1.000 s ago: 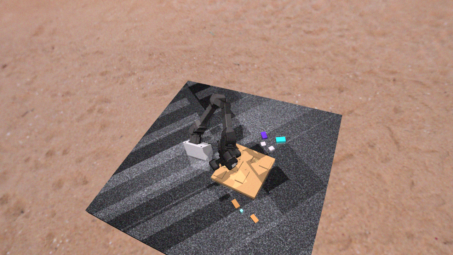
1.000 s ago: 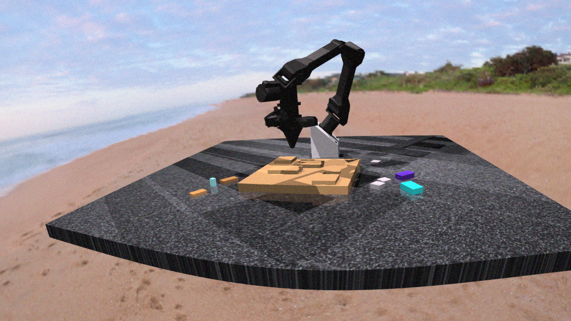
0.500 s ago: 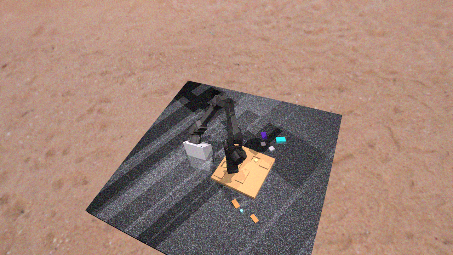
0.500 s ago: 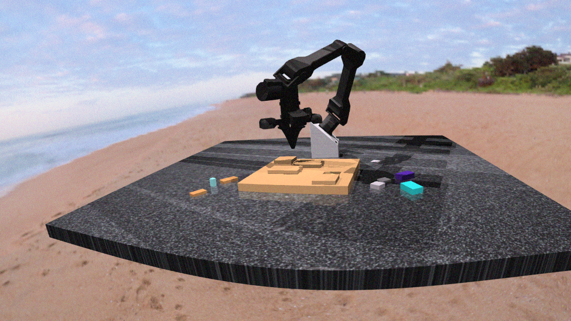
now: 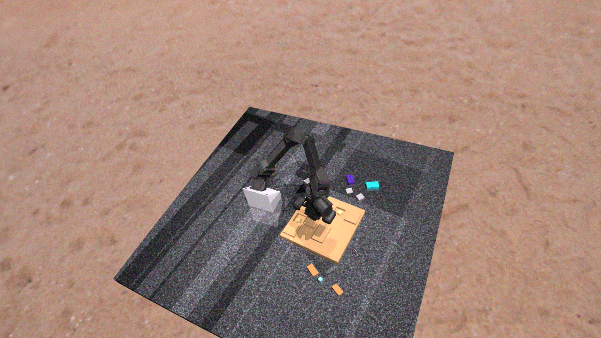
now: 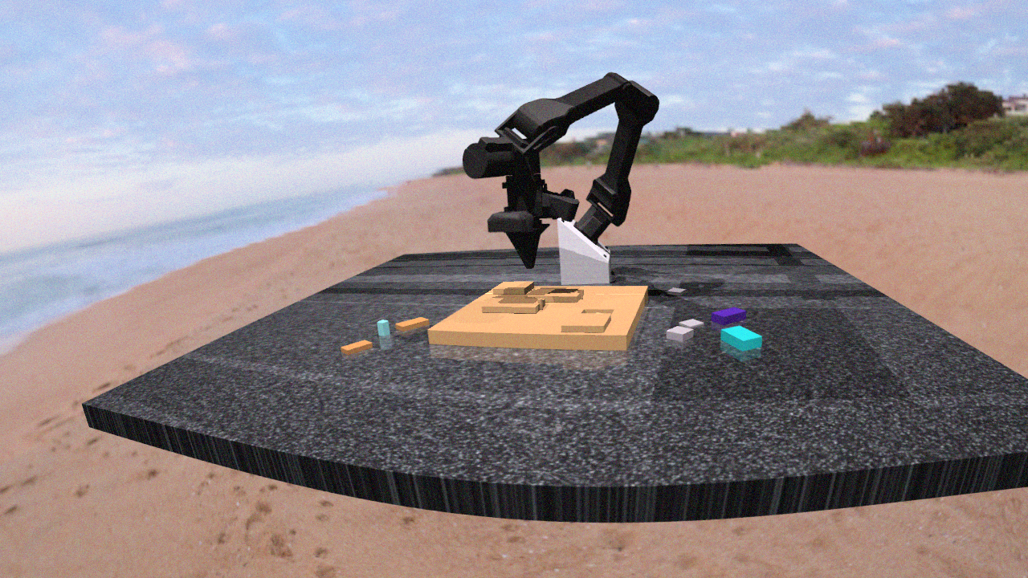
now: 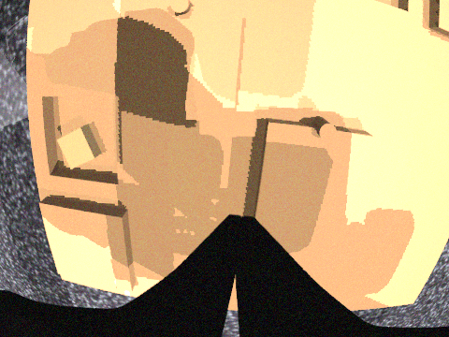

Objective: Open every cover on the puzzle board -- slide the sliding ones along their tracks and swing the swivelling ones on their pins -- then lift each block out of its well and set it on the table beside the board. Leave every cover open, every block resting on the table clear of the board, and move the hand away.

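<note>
The tan puzzle board lies 2 cm ahead of my gripper tip, 2 cm to the left of it and 6 cm below it. From my gripper tip the other things lie so: purple block: 7 cm ahead, 33 cm to the left, 7 cm below; small cyan block: 10 cm ahead, 23 cm to the right, 7 cm below.
</note>
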